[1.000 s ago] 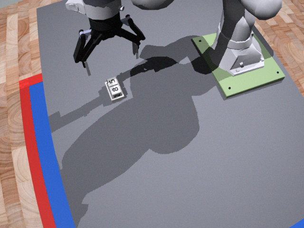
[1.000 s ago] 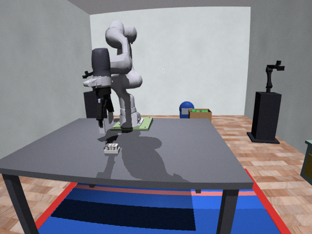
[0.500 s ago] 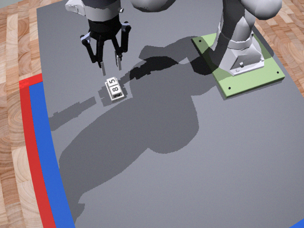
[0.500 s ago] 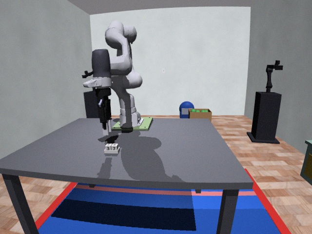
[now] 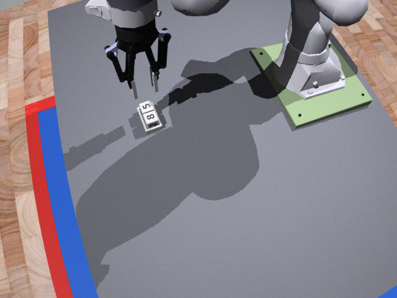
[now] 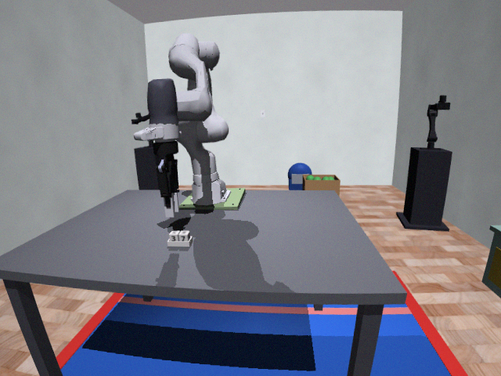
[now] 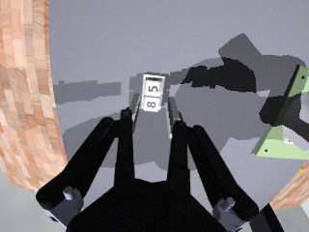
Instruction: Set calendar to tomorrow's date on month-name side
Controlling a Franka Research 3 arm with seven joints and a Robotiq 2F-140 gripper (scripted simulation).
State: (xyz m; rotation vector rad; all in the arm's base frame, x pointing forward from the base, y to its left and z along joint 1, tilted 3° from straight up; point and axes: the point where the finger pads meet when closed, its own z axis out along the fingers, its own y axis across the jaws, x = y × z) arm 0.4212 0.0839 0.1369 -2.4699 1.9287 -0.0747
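My hand is 130 mm above the tray and 20 mm to the right of it.
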